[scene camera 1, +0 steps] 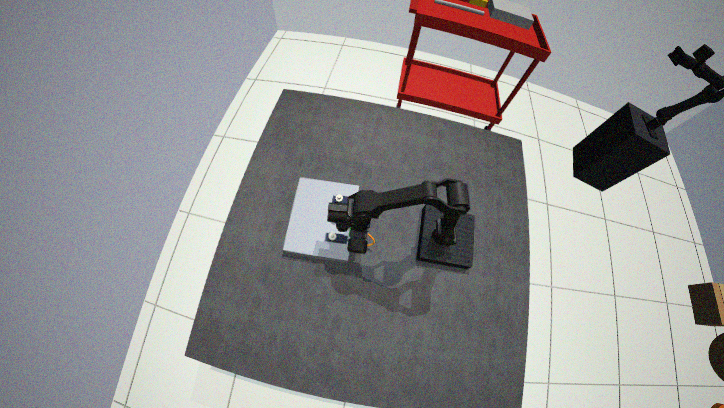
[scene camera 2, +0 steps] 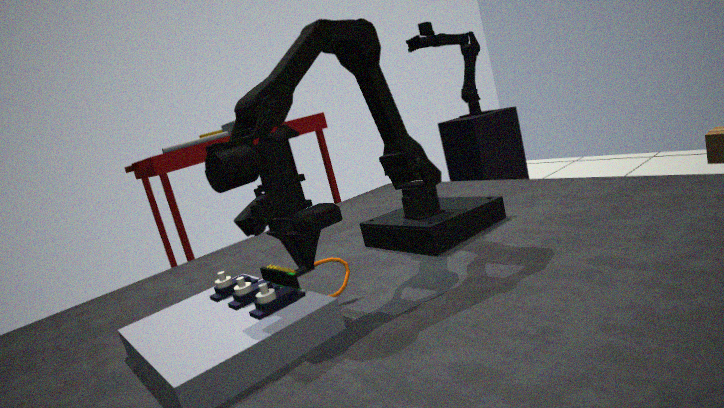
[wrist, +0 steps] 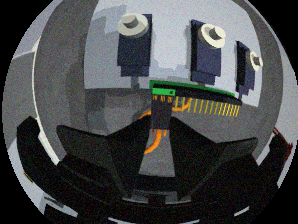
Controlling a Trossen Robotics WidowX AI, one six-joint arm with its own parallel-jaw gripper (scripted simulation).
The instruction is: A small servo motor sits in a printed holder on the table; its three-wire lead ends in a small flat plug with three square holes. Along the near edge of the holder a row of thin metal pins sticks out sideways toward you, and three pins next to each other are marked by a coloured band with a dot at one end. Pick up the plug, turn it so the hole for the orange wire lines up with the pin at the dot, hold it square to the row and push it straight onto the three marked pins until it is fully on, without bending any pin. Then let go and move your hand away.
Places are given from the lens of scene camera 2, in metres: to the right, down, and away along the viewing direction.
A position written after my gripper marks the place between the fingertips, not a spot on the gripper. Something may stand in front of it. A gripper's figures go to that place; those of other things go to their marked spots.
my gripper [scene camera 2: 306, 268]: -0.09, 0.10, 0.73
grey holder block [scene camera 2: 198, 345]: -0.21, 0.19, 0.59
